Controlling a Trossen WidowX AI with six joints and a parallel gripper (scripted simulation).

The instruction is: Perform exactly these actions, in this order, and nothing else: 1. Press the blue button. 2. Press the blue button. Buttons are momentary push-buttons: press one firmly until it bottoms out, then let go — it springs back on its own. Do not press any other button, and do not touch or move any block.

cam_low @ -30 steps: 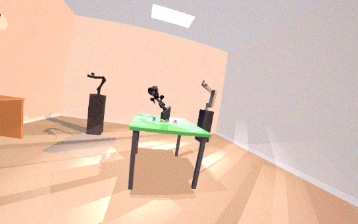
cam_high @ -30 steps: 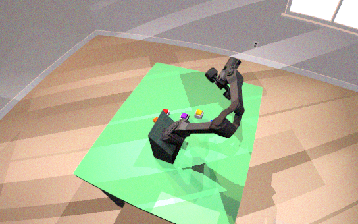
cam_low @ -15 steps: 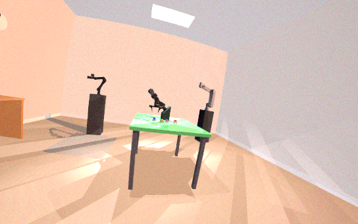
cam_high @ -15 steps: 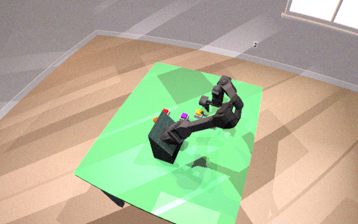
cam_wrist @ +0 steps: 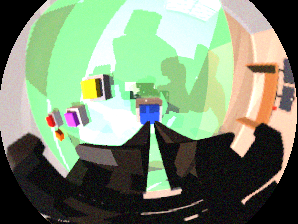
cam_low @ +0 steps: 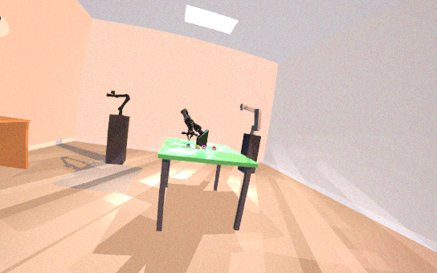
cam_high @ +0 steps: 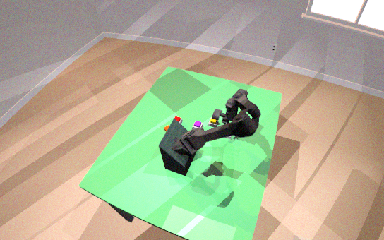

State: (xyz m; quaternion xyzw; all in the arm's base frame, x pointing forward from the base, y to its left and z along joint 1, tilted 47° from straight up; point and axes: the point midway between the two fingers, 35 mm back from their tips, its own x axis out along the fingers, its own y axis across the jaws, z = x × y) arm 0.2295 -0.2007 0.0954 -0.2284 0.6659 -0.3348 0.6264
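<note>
Now: gripper tip 30 mm above the blue button. Round my gripper tip: red button: 20 mm ahead, 310 mm to the left, 30 mm below; then yellow button: 60 mm ahead, 100 mm to the left, 30 mm below; then purple button: 10 mm ahead, 180 mm to the left, 30 mm below.
</note>
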